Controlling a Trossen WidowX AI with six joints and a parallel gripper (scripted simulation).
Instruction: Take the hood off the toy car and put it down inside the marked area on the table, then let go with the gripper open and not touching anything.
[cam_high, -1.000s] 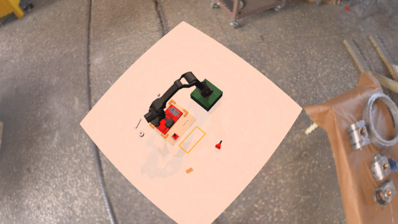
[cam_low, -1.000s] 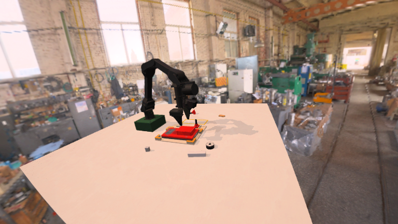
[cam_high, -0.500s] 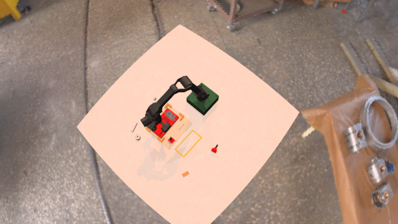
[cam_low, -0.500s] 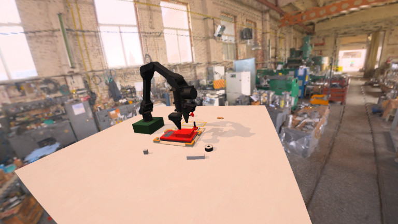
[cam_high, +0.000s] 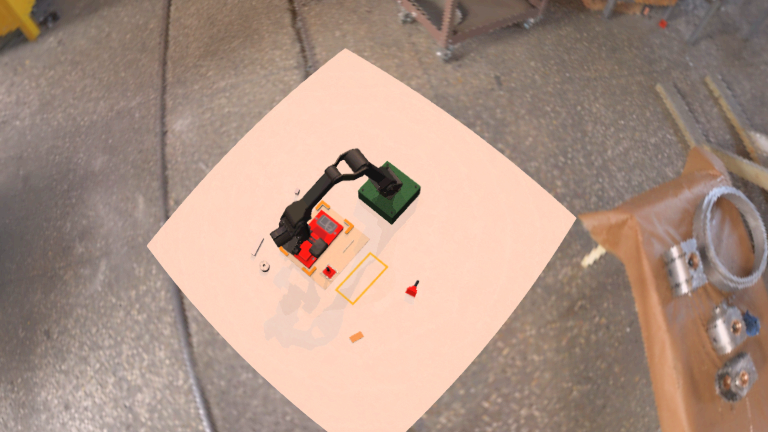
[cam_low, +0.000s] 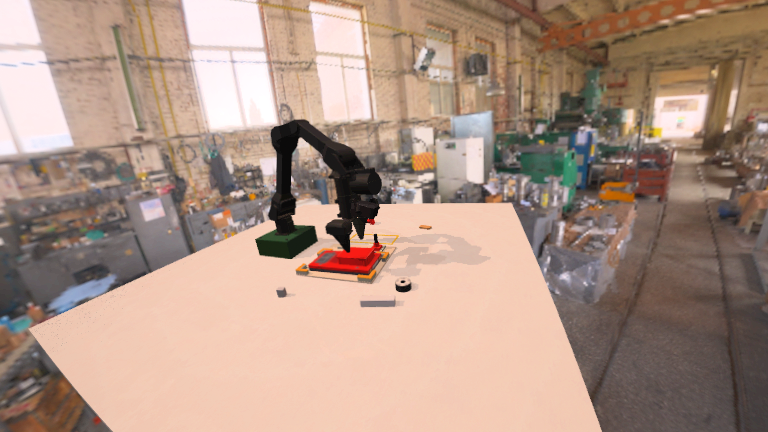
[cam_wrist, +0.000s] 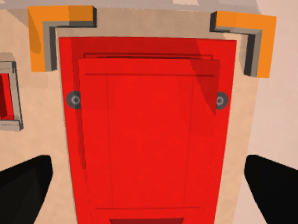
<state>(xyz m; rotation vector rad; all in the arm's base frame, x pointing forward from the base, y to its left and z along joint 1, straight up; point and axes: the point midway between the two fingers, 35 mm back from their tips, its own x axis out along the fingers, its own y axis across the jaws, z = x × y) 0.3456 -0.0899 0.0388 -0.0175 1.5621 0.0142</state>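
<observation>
Now: gripper tip 30 mm above the red hood. From my gripper tip the other things lie so: grey bar: 160 mm to the right, 120 mm ahead, 60 mm below; black ring: 160 mm ahead, 80 mm to the right, 60 mm below.
</observation>
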